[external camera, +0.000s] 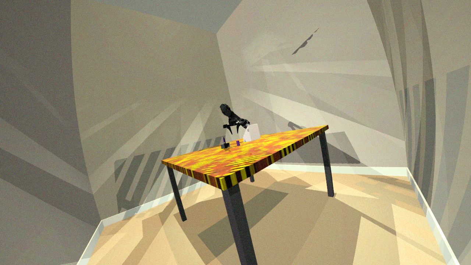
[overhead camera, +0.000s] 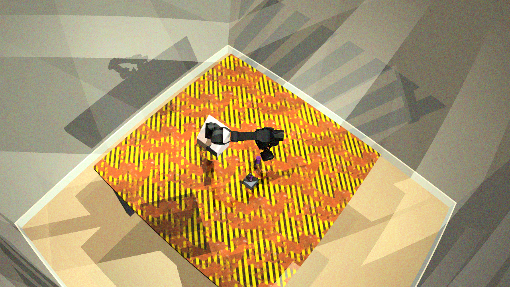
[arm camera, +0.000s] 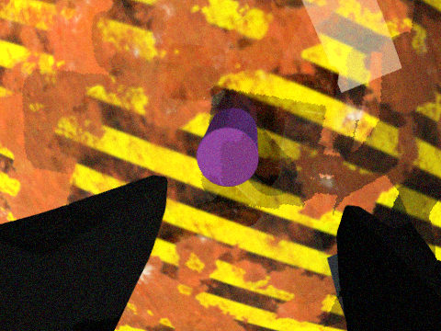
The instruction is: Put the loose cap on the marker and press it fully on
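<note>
My gripper tip is 9 cm above the purple cap and 2 cm past it. The rest, counted from my gripper tip: holder block 14 cm to the right, 9 cm below, 4 cm ahead.
</note>
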